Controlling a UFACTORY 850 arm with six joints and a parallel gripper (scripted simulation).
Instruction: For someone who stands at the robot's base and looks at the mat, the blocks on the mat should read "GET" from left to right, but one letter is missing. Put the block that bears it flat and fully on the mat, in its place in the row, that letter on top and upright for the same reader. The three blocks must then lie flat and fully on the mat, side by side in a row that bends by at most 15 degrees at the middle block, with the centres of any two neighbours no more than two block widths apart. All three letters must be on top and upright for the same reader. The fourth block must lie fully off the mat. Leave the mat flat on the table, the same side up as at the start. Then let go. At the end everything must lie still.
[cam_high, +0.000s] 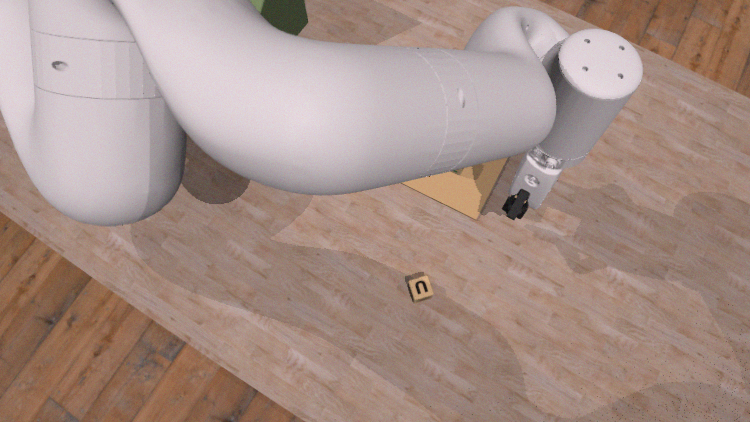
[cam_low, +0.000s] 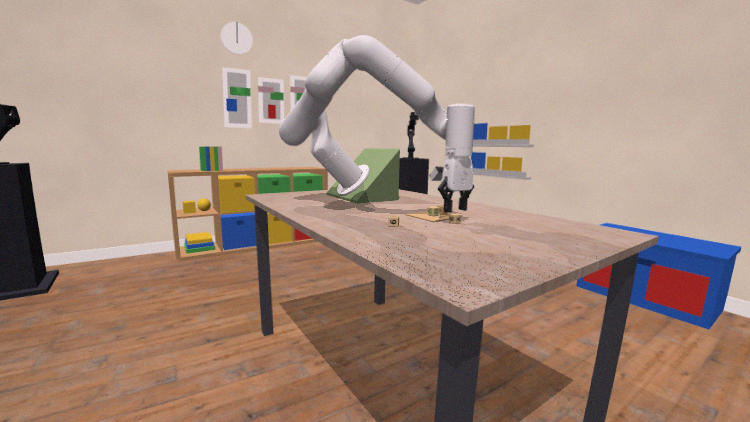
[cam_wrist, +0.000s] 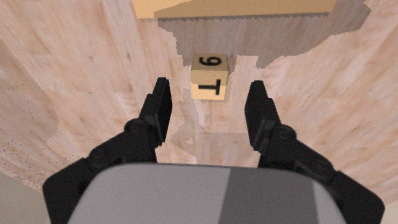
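Now: hand 4 cm above the block. The rest, counted from my hand: tan mat: 11 cm behind, 5 cm below, 2 cm to the left.
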